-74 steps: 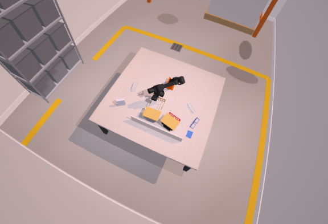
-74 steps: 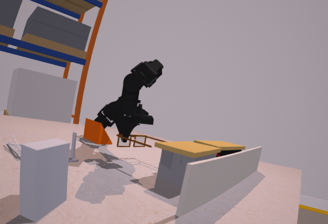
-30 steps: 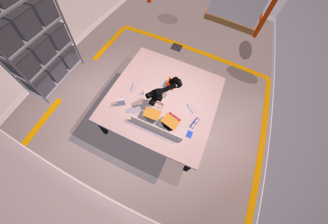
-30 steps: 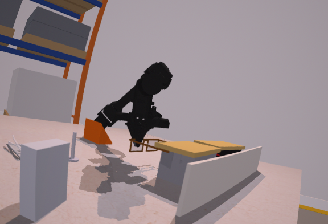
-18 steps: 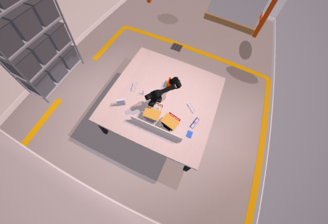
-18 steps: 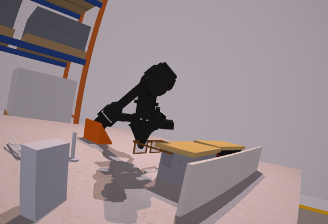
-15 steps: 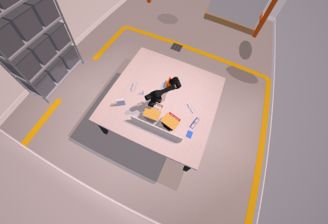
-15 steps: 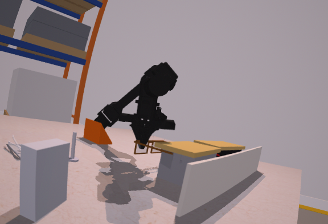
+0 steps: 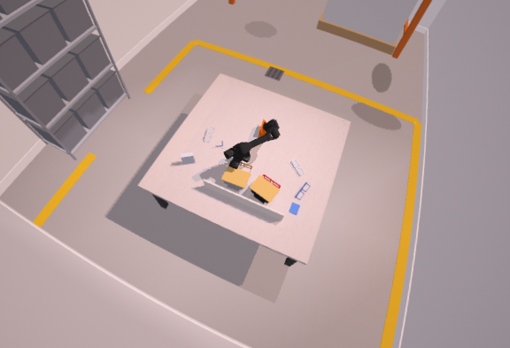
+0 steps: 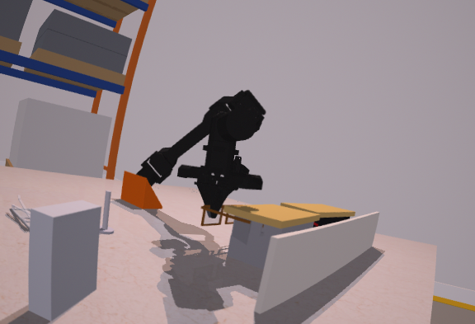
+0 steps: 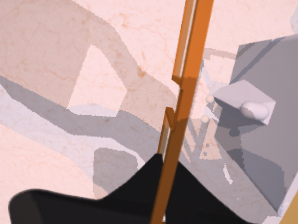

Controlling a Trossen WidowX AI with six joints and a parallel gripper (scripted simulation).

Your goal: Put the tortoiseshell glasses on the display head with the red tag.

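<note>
Now: gripper tip 10 cm short of the display head, 3 cm to the right of it and 1 cm above it. The rest, counted from my gripper tip: white panel: 26 cm ahead, 11 cm to the left, 1 cm below; then grey block: 36 cm to the right, 6 cm ahead, 1 cm below; then grey stand: 16 cm to the right, 15 cm behind, 4 cm below.
</note>
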